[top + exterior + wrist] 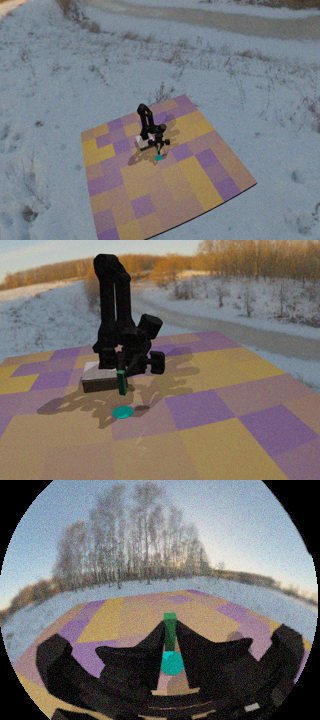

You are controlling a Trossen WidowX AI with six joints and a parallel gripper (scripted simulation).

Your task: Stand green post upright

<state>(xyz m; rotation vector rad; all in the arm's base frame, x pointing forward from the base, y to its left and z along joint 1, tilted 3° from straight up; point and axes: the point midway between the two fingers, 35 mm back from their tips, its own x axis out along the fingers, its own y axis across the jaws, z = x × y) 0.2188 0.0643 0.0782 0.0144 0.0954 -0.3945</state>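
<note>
My gripper tip is now 1 cm past the cyan circle, 1 cm to the left of it and 12 cm above it. Round my gripper tip: green post: 2 cm below.
</note>
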